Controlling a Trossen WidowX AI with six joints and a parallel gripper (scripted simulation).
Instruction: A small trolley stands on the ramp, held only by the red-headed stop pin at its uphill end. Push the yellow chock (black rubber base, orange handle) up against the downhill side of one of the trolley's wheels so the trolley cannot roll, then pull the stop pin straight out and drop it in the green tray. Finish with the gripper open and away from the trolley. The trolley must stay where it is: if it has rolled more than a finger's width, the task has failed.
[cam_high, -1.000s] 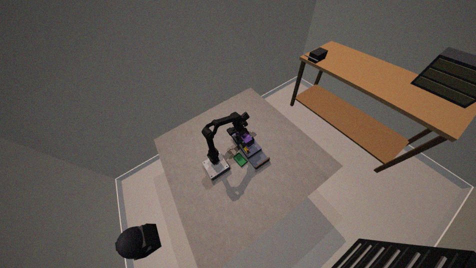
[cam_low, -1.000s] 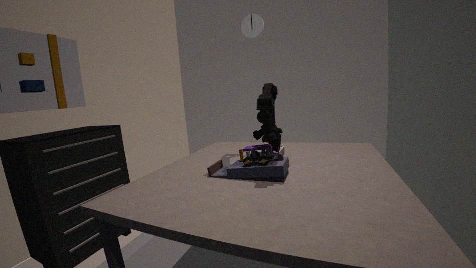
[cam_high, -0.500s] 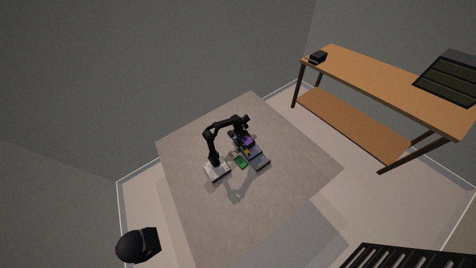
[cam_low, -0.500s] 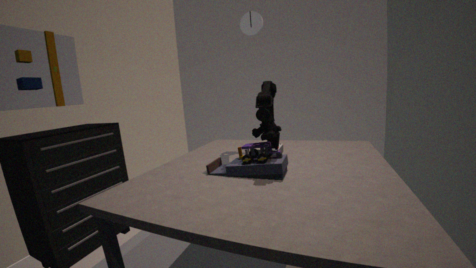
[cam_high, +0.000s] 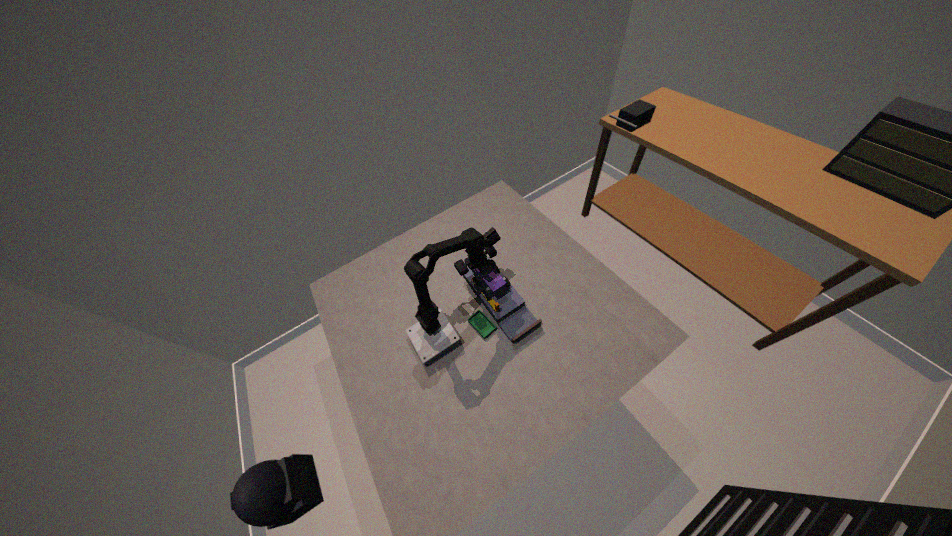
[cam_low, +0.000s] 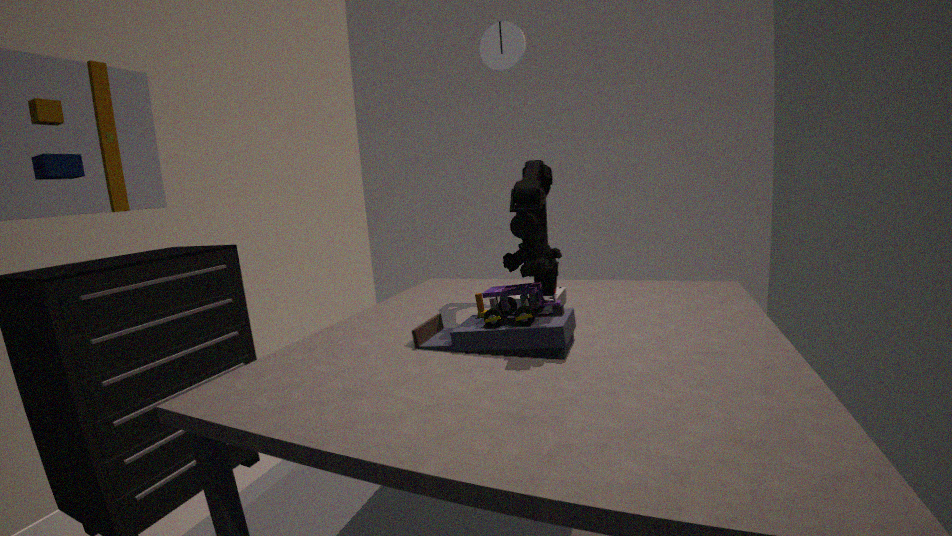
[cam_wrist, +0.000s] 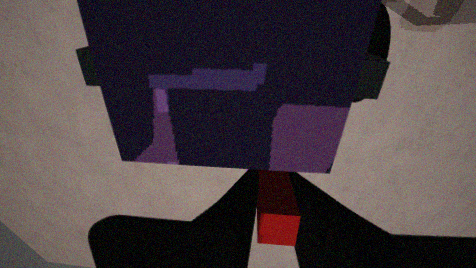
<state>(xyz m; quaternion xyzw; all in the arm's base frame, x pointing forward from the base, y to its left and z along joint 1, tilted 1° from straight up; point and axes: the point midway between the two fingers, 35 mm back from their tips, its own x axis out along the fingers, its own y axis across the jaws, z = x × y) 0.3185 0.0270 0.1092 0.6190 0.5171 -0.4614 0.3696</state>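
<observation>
The green tray is 150 mm behind my gripper tip, 180 mm to the right of it and 140 mm below it. Round my gripper tip: purple trolley: 100 mm to the right, 20 mm below; grey ramp: 100 mm to the right, 90 mm below; red-headed stop pin: right at my gripper tip.
</observation>
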